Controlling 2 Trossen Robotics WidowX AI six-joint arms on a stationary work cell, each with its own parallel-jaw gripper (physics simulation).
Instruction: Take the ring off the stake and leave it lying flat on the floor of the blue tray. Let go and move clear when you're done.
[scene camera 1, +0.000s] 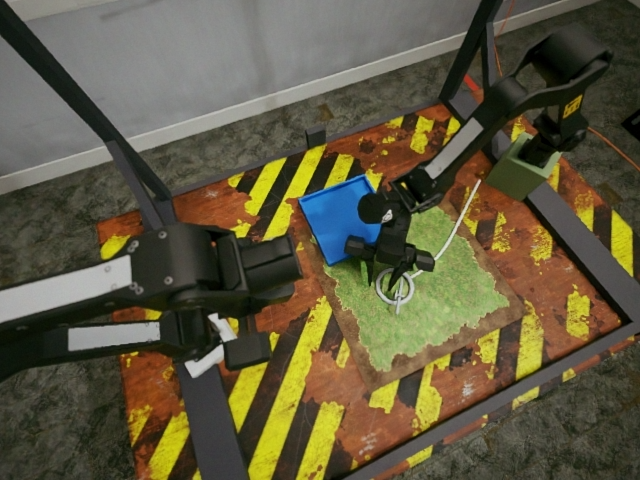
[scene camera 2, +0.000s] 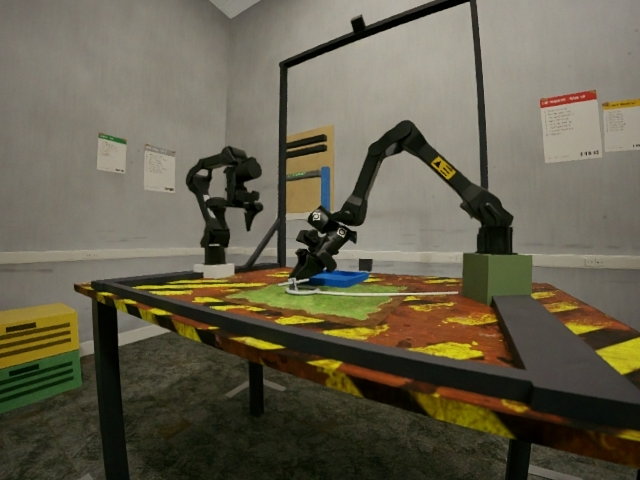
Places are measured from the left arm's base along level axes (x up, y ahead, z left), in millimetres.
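Pixels of known places: left gripper, between the fingertips: (scene camera 1: 379, 288); right gripper, between the fingertips: (scene camera 2: 236, 231); left arm's base, origin of its link: (scene camera 1: 534, 154) (scene camera 2: 495, 254); right arm's base, origin of its link: (scene camera 1: 202, 339) (scene camera 2: 214, 264).
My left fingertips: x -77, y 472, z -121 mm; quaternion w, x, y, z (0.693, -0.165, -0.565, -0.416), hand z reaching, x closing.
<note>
For each thing: its top centre in the pictures, then the offset to it from my left fingertips. "spot": a spot on its surface instead. Level surfaces: height alone.
- pale ring, a spot on its surface: (scene camera 1: 412, 290) (scene camera 2: 307, 291) spot: dx -17, dy -46, dz +64 mm
- short white stake, centre of its top: (scene camera 1: 401, 294) (scene camera 2: 294, 278) dx +12, dy -14, dz +46 mm
- blue tray, centre of its top: (scene camera 1: 348, 216) (scene camera 2: 331, 274) dx -4, dy -110, dz -159 mm
- white cord, a spot on its surface: (scene camera 2: 392, 293) (scene camera 1: 456, 228) spot: dx -19, dy -249, dz +74 mm
- green block, centre of its top: (scene camera 2: 495, 254) (scene camera 1: 534, 154) dx +77, dy -472, dz +121 mm
- green mat, height of its surface: dx -25 mm
The pale ring (scene camera 1: 412, 290) (scene camera 2: 315, 291) lies low on the green patch, around the short white stake (scene camera 1: 397, 308) (scene camera 2: 293, 283), which has a crossbar at its top. My left gripper (scene camera 1: 381, 284) (scene camera 2: 300, 273) is partly open, fingers down at the ring. In scene camera 1 one fingertip shows outside the ring's left side and the other inside it; contact cannot be told. The blue tray (scene camera 1: 330, 219) (scene camera 2: 345, 280) stands behind the ring, its floor bare where it shows. My right gripper (scene camera 1: 253, 322) (scene camera 2: 252, 218) is open, high over the table and apart from the ring.
A white cord (scene camera 1: 454, 227) (scene camera 2: 392, 293) runs from near the ring toward the green block (scene camera 1: 522, 170) (scene camera 2: 497, 276) under my left arm. A green mat (scene camera 1: 444, 310) (scene camera 2: 341, 308) with a brown border lies under the stake. Dark frame beams (scene camera 1: 578, 248) edge the table.
</note>
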